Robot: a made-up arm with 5 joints.
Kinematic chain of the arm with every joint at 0, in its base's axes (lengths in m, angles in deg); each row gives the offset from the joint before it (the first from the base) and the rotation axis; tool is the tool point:
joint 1: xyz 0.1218 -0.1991 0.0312 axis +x
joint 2: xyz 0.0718 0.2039 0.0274 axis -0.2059 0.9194 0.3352
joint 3: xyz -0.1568 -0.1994 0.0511 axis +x
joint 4: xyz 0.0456 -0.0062 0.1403 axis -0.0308 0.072 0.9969
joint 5: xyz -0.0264 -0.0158 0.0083 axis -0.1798 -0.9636 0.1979
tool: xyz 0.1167 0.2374 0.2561
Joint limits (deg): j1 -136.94..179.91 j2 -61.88..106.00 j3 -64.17..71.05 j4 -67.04..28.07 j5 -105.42..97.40
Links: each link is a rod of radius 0.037 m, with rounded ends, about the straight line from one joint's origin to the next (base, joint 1, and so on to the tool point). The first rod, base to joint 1, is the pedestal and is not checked.
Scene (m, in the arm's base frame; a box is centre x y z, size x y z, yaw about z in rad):
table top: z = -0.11
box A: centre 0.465 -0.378 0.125 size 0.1 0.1 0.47 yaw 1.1
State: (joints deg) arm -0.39 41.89 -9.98 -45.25 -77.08
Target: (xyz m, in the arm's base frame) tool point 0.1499 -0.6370 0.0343
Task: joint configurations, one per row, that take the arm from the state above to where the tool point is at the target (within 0.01 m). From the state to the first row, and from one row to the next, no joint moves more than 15 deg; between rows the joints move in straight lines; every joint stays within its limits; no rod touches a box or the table.
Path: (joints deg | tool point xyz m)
1: -1.05 33.18 -8.18 -48.15 -63.63 | 0.5547 -0.2266 0.2088
2: -1.72 24.47 -6.39 -51.05 -50.19 | 0.5285 -0.2252 0.3103
3: -2.38 15.76 -4.59 -53.95 -36.74 | 0.4720 -0.2179 0.4015
4: -3.04 7.04 -2.79 -56.86 -23.29 | 0.3922 -0.2025 0.4730
5: -3.71 -1.67 -1.00 -59.76 -9.84 | 0.2989 -0.1780 0.5186
6: -4.37 -10.38 0.80 -62.66 3.60 | 0.2027 -0.1455 0.5359
7: -5.03 -19.09 2.60 -65.56 17.05 | 0.1137 -0.1067 0.5265
8: 6.99 -19.50 4.46 -65.86 6.94 | 0.1162 -0.2804 0.5227
9: 19.01 -19.90 6.33 -66.15 -3.18 | 0.1211 -0.4389 0.4569
10: 31.03 -20.31 8.19 -66.45 -13.29 | 0.1284 -0.5600 0.3405
11: 43.05 -20.71 10.06 -66.74 -23.40 | 0.1381 -0.6284 0.1920
12: 55.07 -21.12 11.92 -67.04 -33.52 | 0.1499 -0.6370 0.0343

